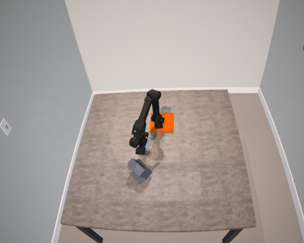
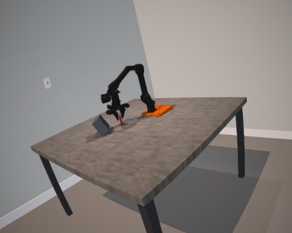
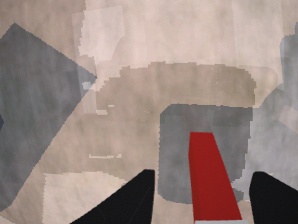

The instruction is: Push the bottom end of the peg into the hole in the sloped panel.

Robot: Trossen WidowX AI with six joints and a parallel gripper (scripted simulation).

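Now: gripper tip 2 cm below the peg. From my gripper tip the other things lie so: sloped panel: 17 cm ahead, 3 cm to the right, 2 cm above.
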